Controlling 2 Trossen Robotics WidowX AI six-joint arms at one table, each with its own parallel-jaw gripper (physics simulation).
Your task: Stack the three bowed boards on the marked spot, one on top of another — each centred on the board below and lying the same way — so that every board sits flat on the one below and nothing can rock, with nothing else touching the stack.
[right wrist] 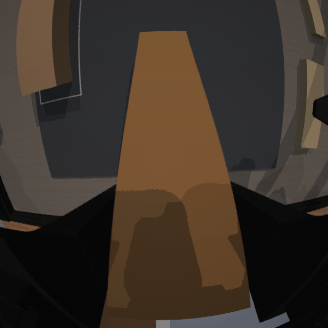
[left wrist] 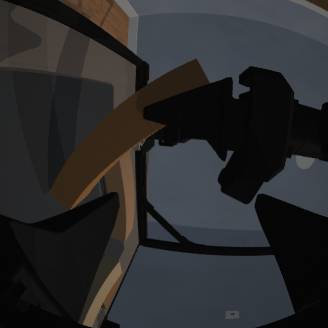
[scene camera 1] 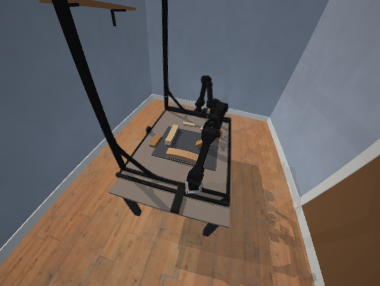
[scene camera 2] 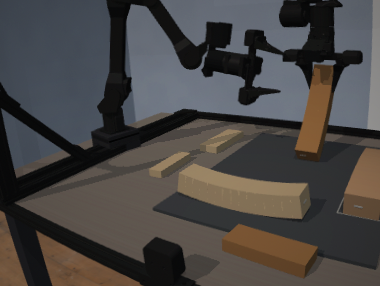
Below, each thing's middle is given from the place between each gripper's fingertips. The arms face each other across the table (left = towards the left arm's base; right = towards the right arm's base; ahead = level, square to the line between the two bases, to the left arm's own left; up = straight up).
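The brown bowed board point(scene camera 2: 309, 146) is 9 cm below my left hand and 9 cm to the right of it. The flat brown block point(scene camera 2: 280, 253) is 19 cm below my left hand, 44 cm behind it and 7 cm to the right of it.
My right hand is 4 cm above the brown bowed board, 4 cm past it and 1 cm to the right of it. As for the flat brown block, it's 14 cm below my right hand, 47 cm behind it and 2 cm to the left of it.
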